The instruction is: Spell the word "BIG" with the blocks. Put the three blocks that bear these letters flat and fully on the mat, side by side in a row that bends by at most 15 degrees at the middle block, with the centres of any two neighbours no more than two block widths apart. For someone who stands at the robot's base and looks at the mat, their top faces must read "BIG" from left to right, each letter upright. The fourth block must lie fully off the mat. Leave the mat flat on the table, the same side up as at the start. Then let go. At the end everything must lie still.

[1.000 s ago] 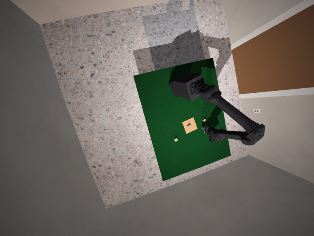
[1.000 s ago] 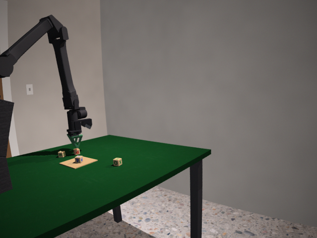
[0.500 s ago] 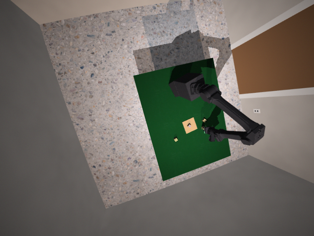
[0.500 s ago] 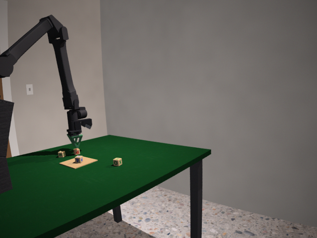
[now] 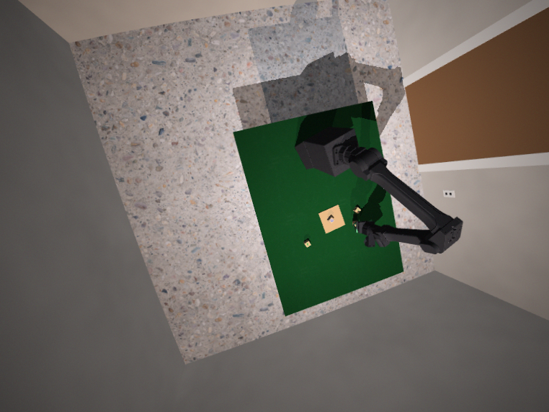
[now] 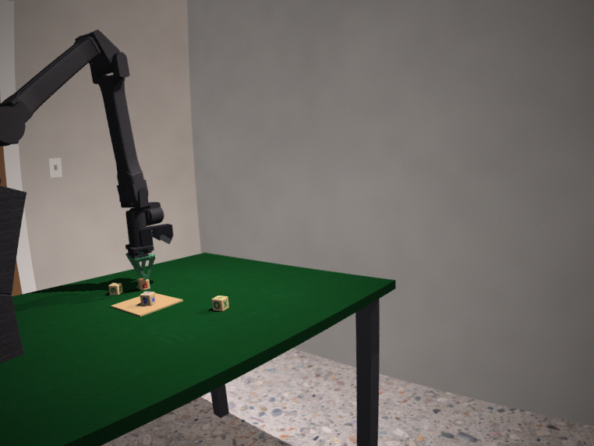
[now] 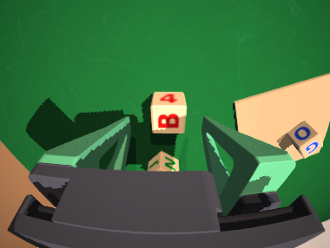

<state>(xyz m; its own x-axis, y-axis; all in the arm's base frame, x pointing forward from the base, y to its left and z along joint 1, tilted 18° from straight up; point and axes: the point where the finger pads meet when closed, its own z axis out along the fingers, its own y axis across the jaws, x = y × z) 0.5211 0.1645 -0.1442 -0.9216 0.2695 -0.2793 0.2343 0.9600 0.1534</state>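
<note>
My hand is 30 mm above the B block. From my hand the other things lie so: I block 80 mm behind, 30 mm to the left, 30 mm below; then tan mat 150 mm to the right, 80 mm behind, 40 mm below.
</note>
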